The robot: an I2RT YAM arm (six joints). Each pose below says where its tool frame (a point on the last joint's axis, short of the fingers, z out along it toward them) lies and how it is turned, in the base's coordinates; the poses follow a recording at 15 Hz.
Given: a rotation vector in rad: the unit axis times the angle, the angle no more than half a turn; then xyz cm.
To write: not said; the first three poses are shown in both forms.
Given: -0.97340, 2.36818, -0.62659, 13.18, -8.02, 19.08
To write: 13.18, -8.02, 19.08, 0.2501, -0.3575, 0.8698, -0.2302
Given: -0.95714, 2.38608, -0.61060, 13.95, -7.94, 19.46
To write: 13.95, -7.94, 19.46, 0.2470, -0.3510, 0.8750, -0.2239
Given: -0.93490, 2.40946, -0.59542, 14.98, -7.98, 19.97
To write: 14.98, -7.98, 19.97, 0.2423, -0.3420, 0.8814, -0.2178
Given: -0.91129, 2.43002, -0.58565, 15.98, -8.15, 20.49
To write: 15.98, -8.15, 20.49, 0.2382, -0.3327, 0.8871, -0.2138
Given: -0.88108, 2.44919, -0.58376, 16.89, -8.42, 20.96
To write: 16.89, -8.42, 20.96, 0.2348, -0.3211, 0.8925, -0.2127
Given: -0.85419, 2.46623, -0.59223, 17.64, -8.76, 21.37
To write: 17.64, -8.76, 21.37, 0.2305, -0.3106, 0.8967, -0.2153
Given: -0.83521, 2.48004, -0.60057, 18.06, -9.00, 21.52
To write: 18.06, -9.00, 21.52, 0.2264, -0.3030, 0.8997, -0.2179
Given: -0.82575, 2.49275, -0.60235, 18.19, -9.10, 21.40
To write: 18.19, -9.10, 21.40, 0.2219, -0.2989, 0.9022, -0.2180
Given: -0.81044, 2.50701, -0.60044, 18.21, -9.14, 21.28
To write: 18.21, -9.14, 21.28, 0.2179, -0.2927, 0.9054, -0.2169
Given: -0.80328, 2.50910, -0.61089, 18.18, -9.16, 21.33
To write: 18.18, -9.16, 21.33, 0.2168, -0.2900, 0.9057, -0.2205
